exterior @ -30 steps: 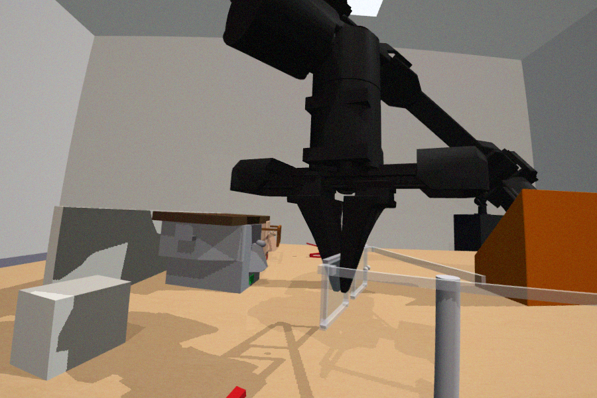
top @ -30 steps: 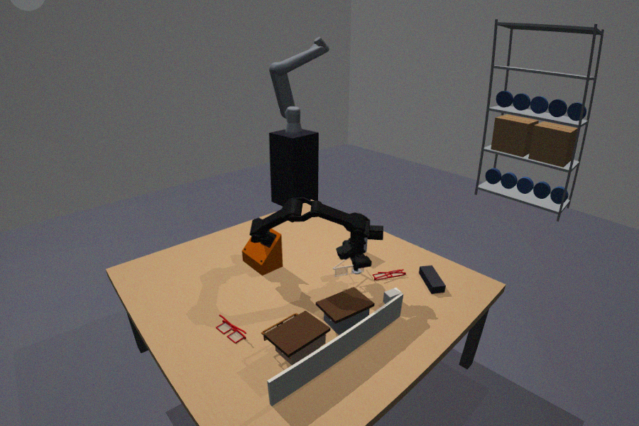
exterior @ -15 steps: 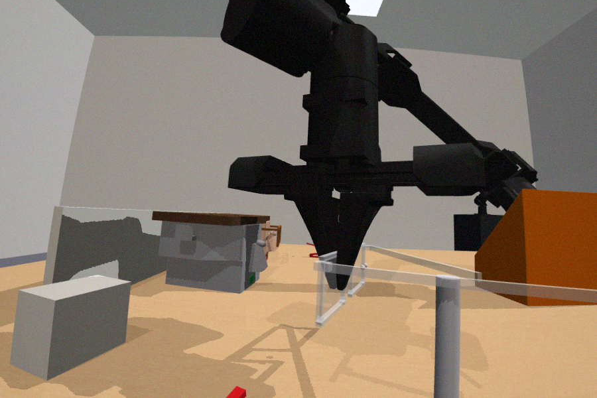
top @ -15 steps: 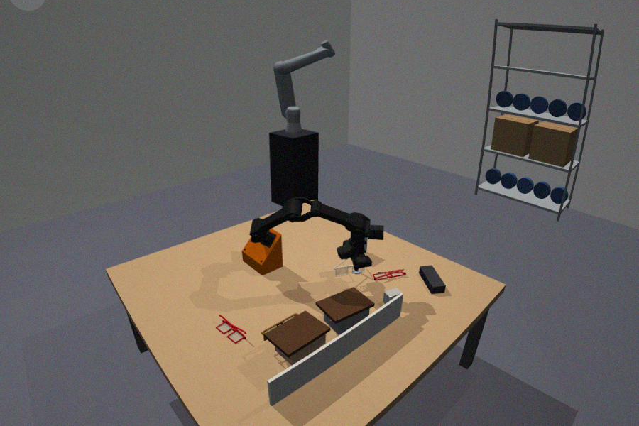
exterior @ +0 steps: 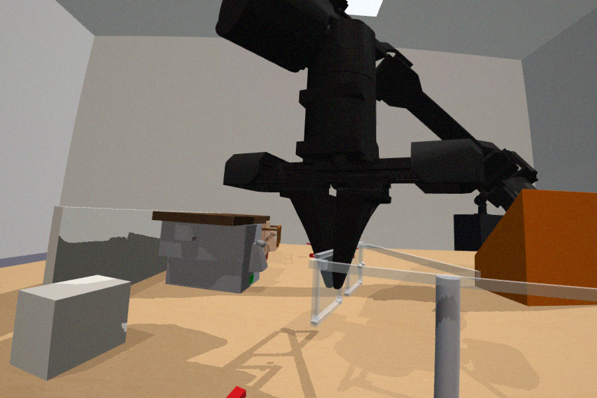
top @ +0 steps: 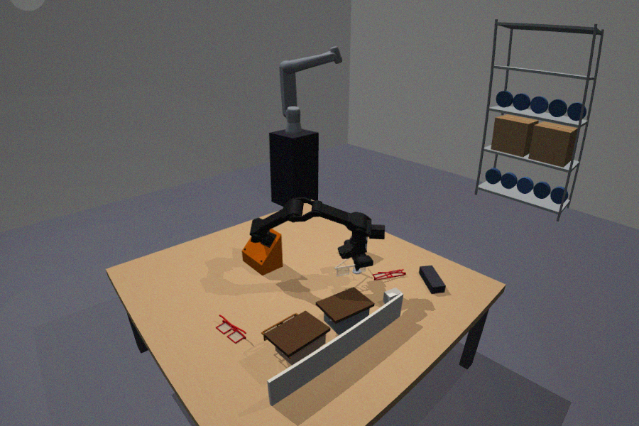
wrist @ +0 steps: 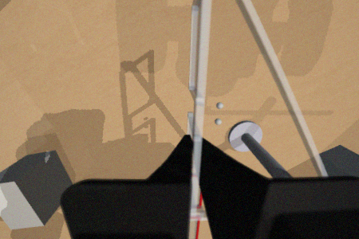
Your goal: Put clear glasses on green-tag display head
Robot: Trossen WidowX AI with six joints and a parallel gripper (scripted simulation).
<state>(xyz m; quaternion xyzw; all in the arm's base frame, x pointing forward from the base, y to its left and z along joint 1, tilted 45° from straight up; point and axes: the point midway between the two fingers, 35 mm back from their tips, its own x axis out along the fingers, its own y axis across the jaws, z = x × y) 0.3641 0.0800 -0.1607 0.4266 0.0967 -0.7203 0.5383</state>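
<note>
Right now the grey stand post is 50 mm behind my gripper tip, 60 mm to the left of it and 40 mm below it. The rest, counted from my gripper tip: black box: 250 mm ahead, 210 mm to the left, 50 mm below; grey display head: 120 mm ahead, 240 mm to the right, 10 mm below; white block: 190 mm ahead, 10 mm to the right, 40 mm below.
</note>
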